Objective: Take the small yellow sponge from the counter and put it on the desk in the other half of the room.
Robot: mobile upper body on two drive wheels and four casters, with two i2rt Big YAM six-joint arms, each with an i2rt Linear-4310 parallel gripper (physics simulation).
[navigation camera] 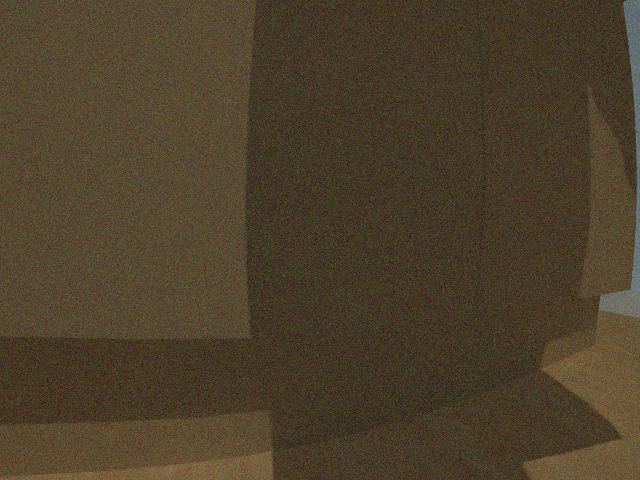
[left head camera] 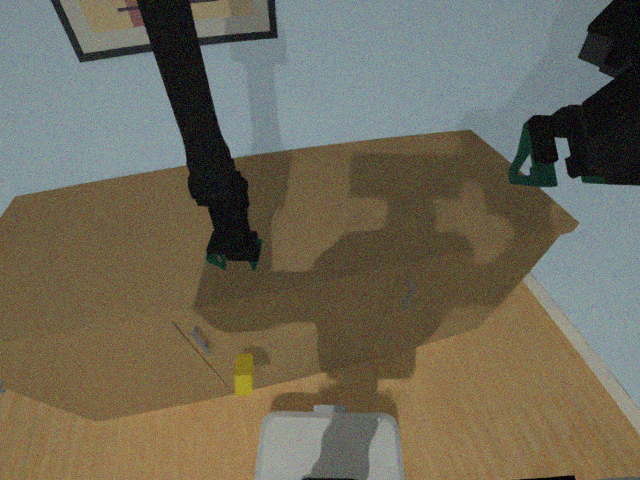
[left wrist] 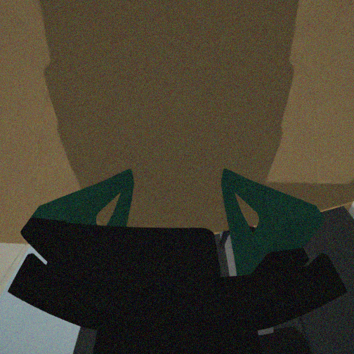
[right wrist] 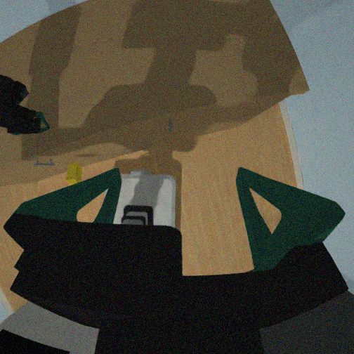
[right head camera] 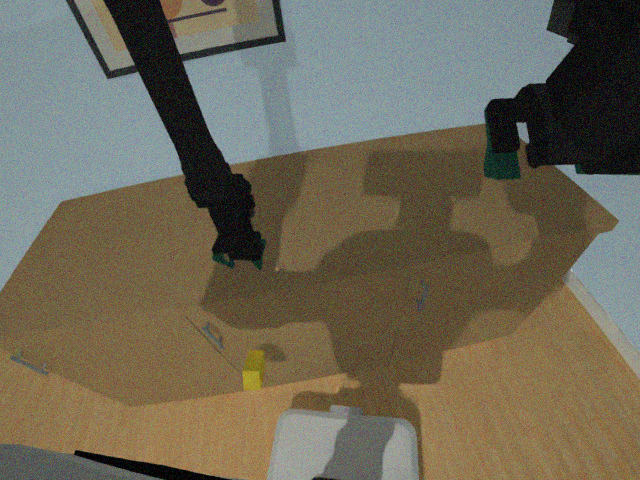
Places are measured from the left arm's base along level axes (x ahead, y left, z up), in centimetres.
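Pixels of known places: left gripper, between the fingertips: [left head camera: 239,268] [right head camera: 247,267]; right gripper, between the fingertips: [left head camera: 546,177] [right head camera: 531,169].
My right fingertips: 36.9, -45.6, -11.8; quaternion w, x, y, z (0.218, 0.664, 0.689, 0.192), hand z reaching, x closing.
Ahead of a thing's pixels: the offset from my right fingertips to its top centre, as dx, dy, dz. "*": to the spot under its first point. Level surfaces: height alone.
The yellow sponge {-3.3, +47.8, -57.7} [left head camera: 244,374] [right head camera: 253,370] [right wrist: 74,172] is off the counter top, in front of the cabinet's front face and low down, with a small shadow beside it. I cannot tell whether it touches the floor. It is apart from both grippers. My left gripper [left head camera: 238,266] [right head camera: 244,264] [left wrist: 177,175] is open and empty over the front part of the wooden counter {dz -38.2} [left head camera: 103,248] [right head camera: 118,248] [left wrist: 325,100]. My right gripper [left head camera: 566,181] [right head camera: 540,170] [right wrist: 178,173] is open and empty, raised near the counter's right end. The desk does not show.
Grey handles [left head camera: 200,339] [right head camera: 212,335] stick out from the cabinet front. The robot's pale base [left head camera: 289,444] [right head camera: 299,444] stands on the wooden floor {dz -129.3} [left head camera: 491,403] [right head camera: 516,408] close to it. The cabinet front {* +11.0, +34.2, -102.9} [navigation camera: 129,155] fills much of the navigation camera. A blue wall [left head camera: 361,77] stands behind.
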